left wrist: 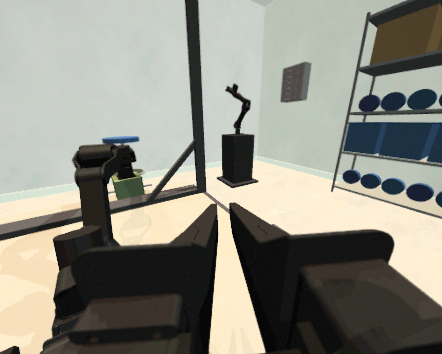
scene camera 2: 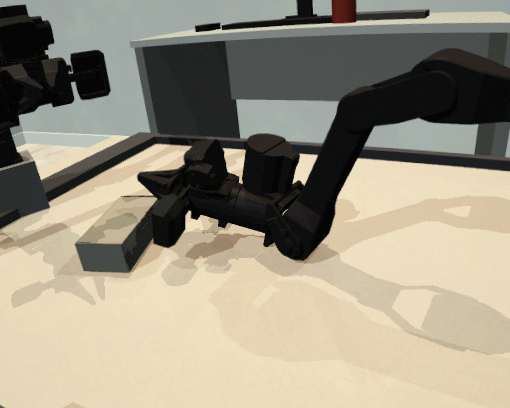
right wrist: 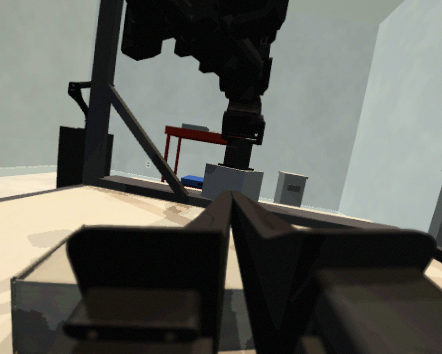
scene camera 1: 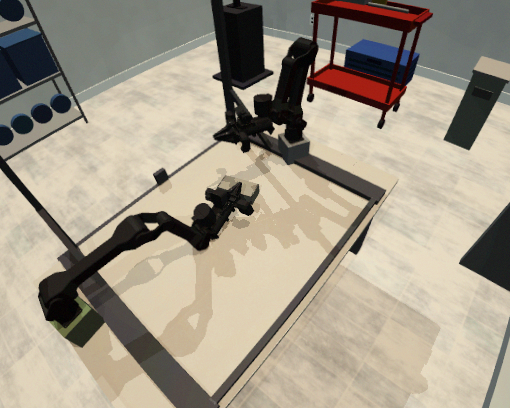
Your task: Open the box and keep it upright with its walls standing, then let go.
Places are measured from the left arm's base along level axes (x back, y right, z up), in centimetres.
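Pixels of known places: left gripper, fingertip midpoint: (left wrist: 223,209) (scene camera 2: 48,91) (scene camera 1: 213,137); right gripper, fingertip midpoint: (scene camera 2: 138,176) (right wrist: 230,197) (scene camera 1: 240,182); left arm's base, origin of the base link: (scene camera 2: 4,162) (right wrist: 235,167) (scene camera 1: 293,137); right arm's base, origin of the base link: (left wrist: 126,176) (scene camera 1: 67,313).
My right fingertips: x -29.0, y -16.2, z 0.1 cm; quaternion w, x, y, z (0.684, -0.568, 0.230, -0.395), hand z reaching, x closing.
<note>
For each thing: its top centre in the pictures, then the offset to it from my right fingertips.
- box, middle of its top: (right wrist: 168,251) (scene camera 2: 120,216) (scene camera 1: 237,185) dx -0.3, dy +4.1, dz -5.1 cm
- small dark block, middle of its top: (scene camera 1: 159,171) dx -27.7, dy +24.0, dz -4.0 cm
The box (scene camera 1: 250,189) (scene camera 2: 107,256) (right wrist: 42,302) is a low grey-green block with a paler flat top, lying on the table. Its lid looks down. My right gripper (scene camera 1: 240,185) (scene camera 2: 140,176) (right wrist: 229,197) is shut and empty. Its fingertips are over the box's far right edge in scene camera 2; contact is hidden. My left gripper (scene camera 1: 217,136) (left wrist: 223,209) is nearly shut, with a thin empty gap between the tips. It hangs in the air above the table's far corner in scene camera 1, away from the box; its fingertips do not show clearly in scene camera 2.
A dark frame (scene camera 1: 295,300) borders the table, with an upright post (scene camera 1: 222,50) (left wrist: 195,95) at one corner. A small dark block (scene camera 1: 160,176) sits at the table's left edge in scene camera 1. A red cart (scene camera 1: 360,91) and a shelf rack (left wrist: 356,70) stand beyond the table.
</note>
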